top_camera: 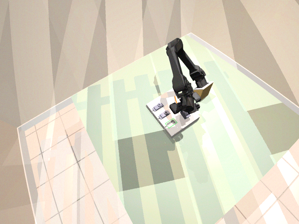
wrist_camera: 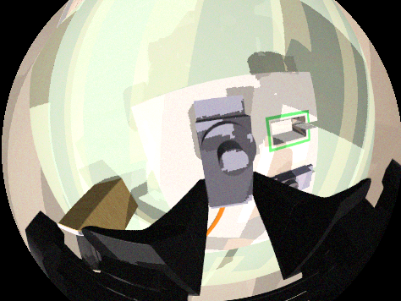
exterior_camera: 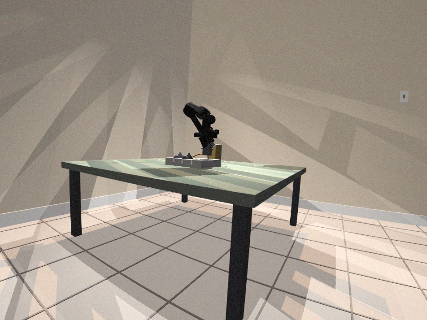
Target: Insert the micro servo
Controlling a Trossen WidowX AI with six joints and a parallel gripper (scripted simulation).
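Now: gripper tip 100 mm above the white deck, 70 mm to the left of it and 10 mm past it.
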